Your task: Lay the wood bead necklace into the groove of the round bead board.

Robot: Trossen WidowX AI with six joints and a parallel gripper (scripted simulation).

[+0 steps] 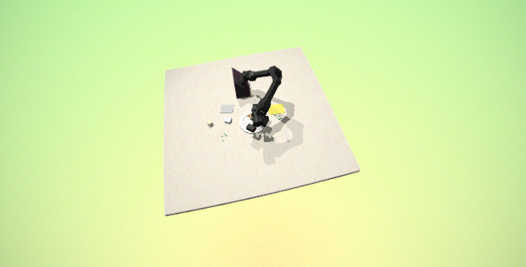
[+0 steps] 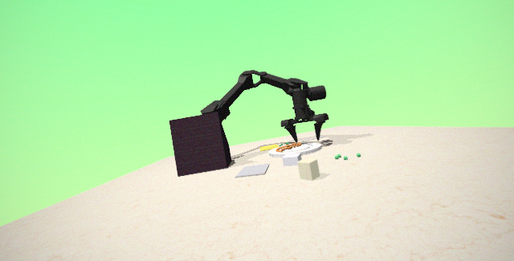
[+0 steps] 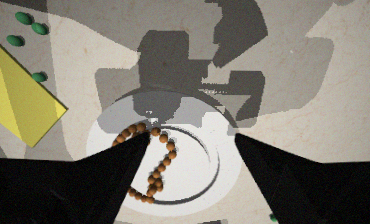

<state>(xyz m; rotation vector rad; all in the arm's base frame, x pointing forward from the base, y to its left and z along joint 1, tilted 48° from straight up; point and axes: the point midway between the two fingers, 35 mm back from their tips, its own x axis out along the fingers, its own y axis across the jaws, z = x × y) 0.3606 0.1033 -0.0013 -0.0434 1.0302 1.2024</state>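
Right now my gripper tip is 60 mm past the round white bead board, 20 mm to the left of it and 10 mm above it. The rest, counted from my gripper tip: thin white strip 200 mm to the left, 90 mm ahead, 20 mm below; yellow card 170 mm to the left, 150 mm behind, 20 mm below; grey flat plate 220 mm behind, 210 mm to the right, 20 mm below.
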